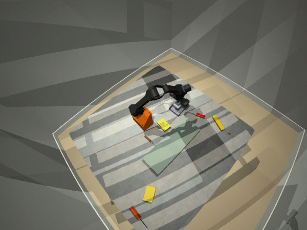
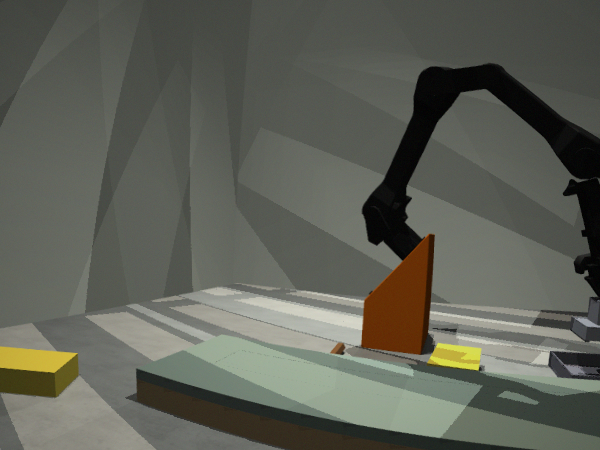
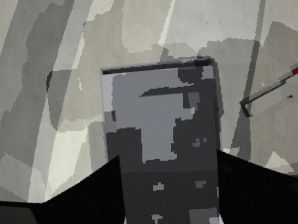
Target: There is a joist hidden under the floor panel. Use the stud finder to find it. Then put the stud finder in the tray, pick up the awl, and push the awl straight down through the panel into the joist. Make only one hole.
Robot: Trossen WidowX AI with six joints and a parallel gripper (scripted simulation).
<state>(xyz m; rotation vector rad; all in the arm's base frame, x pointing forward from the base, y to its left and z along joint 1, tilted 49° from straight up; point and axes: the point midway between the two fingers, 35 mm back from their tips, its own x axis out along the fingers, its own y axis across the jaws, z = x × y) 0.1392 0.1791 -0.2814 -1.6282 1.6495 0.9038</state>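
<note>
Right now my gripper tip is 8 cm above the dark-rimmed tray and 1 cm to the left of it. From my gripper tip the other things lie so: awl: 43 cm to the right, 8 cm below, 7 cm ahead; stud finder: 2 cm to the right, 2 cm above; yellow bar: 38 cm ahead, 13 cm to the left, 8 cm below.
</note>
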